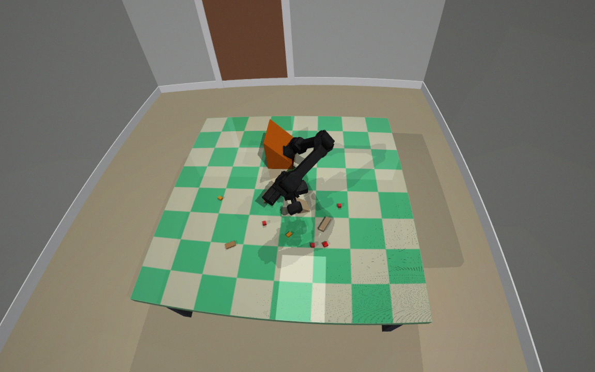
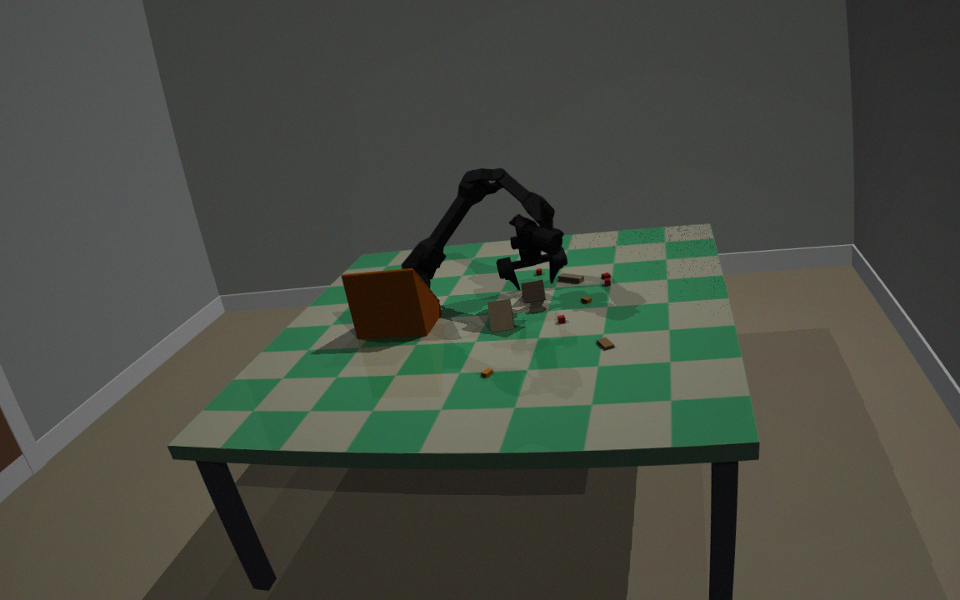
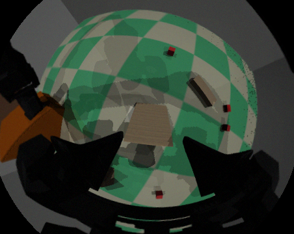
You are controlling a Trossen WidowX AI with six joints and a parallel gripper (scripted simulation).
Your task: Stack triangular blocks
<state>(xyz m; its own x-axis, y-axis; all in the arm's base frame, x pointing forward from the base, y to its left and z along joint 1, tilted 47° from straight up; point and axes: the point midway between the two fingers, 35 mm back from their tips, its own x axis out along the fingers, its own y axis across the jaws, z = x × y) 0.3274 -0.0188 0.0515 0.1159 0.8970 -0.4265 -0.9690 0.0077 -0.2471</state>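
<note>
Right now my gripper tip is 120 mm to the right of the tan bar, 100 mm short of it and 40 mm above it. The rest, counted from my gripper tip: brown piece: 320 mm to the right, 170 mm ahead, 40 mm below.
</note>
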